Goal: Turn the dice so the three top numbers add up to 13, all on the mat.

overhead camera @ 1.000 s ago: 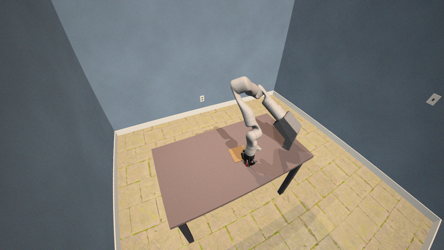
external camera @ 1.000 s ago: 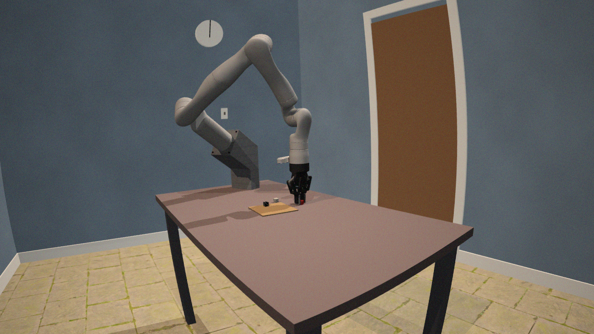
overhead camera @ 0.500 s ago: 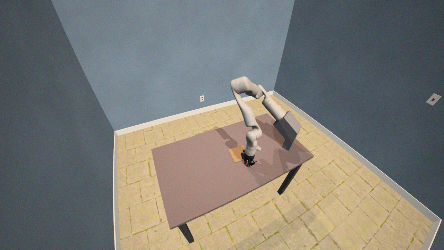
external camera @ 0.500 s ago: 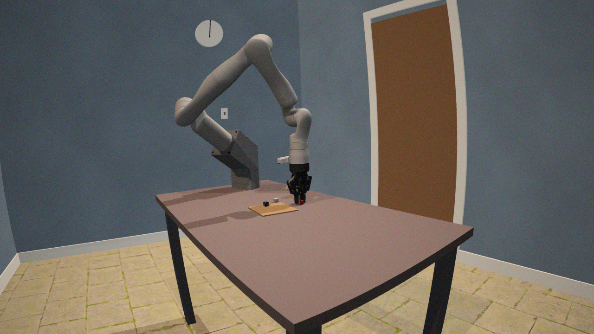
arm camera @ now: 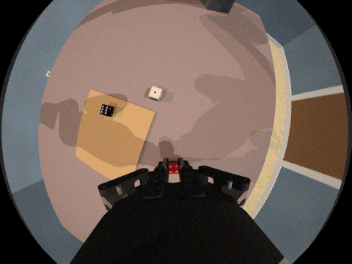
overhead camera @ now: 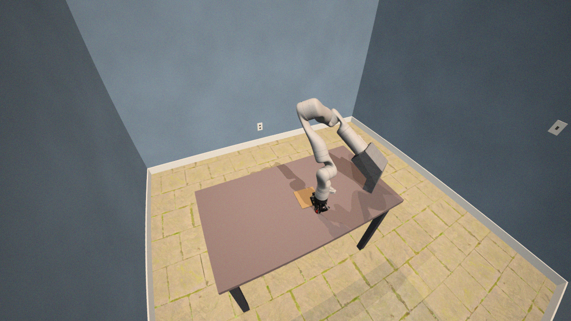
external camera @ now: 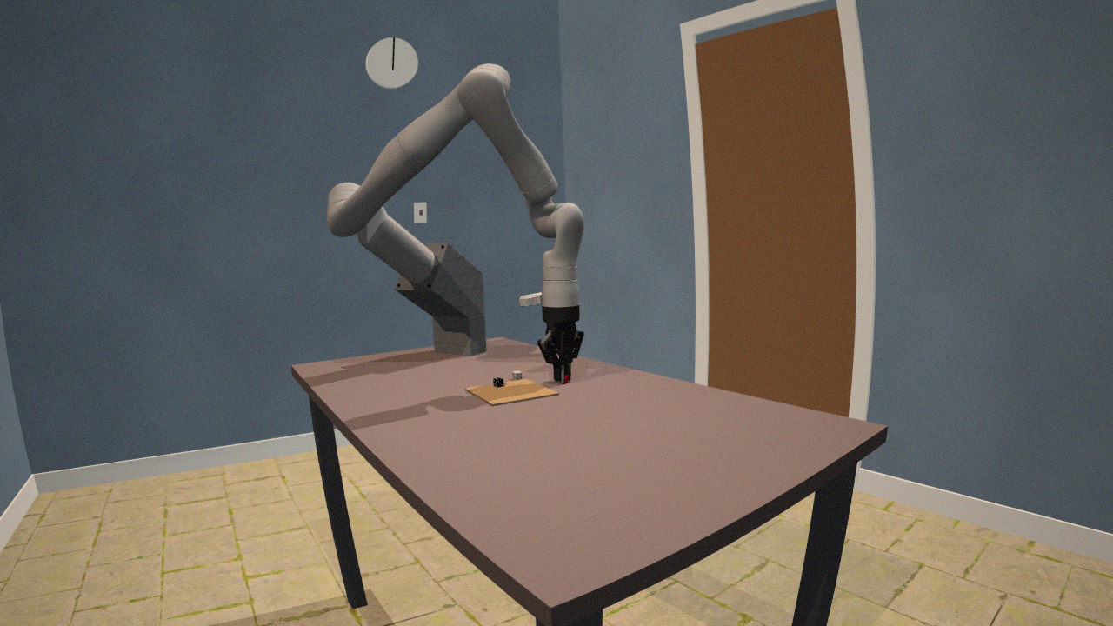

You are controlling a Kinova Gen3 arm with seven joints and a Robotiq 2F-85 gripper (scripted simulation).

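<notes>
Right now the red die is 1 cm below my hand. The rest, counted from my hand: tan mat: 12 cm to the right, 4 cm behind, 2 cm below.
</notes>
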